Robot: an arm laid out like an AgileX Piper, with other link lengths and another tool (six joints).
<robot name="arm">
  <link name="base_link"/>
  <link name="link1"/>
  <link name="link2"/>
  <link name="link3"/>
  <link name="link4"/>
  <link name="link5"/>
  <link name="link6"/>
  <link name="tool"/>
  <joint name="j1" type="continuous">
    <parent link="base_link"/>
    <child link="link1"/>
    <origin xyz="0 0 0.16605" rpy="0 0 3.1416"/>
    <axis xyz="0 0 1"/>
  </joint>
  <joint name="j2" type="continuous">
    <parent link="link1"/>
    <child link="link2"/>
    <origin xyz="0 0 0" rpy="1.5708 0 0"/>
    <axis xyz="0 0 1"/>
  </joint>
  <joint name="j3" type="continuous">
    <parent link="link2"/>
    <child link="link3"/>
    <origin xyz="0.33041 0.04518 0" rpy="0 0 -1.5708"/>
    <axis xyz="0 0 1"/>
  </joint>
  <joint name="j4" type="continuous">
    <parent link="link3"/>
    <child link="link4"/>
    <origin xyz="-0.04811 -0.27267 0" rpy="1.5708 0 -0.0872"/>
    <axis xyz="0 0 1"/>
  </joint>
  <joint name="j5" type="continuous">
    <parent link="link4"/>
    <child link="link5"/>
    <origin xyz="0 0 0" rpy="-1.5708 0 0"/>
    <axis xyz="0 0 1"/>
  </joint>
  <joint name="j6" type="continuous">
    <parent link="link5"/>
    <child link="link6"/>
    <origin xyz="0 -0.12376 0" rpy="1.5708 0 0"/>
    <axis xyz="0 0 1"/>
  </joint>
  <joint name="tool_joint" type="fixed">
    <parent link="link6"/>
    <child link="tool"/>
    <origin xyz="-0.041 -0.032 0.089" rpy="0 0.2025 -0.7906"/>
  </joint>
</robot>
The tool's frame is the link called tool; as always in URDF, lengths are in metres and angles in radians. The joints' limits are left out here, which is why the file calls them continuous.
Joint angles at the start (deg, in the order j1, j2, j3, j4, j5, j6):
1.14, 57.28, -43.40, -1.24, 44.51, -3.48
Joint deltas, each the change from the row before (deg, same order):
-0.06, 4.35, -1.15, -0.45, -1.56, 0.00
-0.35, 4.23, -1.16, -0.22, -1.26, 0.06
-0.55, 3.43, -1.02, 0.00, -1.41, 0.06
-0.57, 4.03, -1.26, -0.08, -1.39, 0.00
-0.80, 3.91, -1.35, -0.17, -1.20, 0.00
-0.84, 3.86, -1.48, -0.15, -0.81, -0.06
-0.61, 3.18, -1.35, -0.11, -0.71, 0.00
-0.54, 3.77, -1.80, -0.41, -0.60, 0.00
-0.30, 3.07, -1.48, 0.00, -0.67, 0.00
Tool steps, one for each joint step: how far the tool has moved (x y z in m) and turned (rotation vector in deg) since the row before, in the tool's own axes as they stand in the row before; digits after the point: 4 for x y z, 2 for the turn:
-0.0084, -0.0069, 0.0172, -0.96, 1.30, -0.54
-0.0064, -0.0063, 0.0179, -1.19, 1.40, -0.12
-0.0052, -0.0070, 0.0145, -0.69, 0.85, 0.34
-0.0057, -0.0073, 0.0179, -0.92, 1.13, 0.18
-0.0039, -0.0081, 0.0180, -0.84, 1.24, 0.34
-0.0030, -0.0075, 0.0183, -1.01, 1.37, 0.31
-0.0033, -0.0065, 0.0149, -0.74, 0.97, 0.27
-0.0046, -0.0075, 0.0176, -0.78, 1.22, -0.06
-0.0052, -0.0054, 0.0145, -0.69, 0.66, 0.09

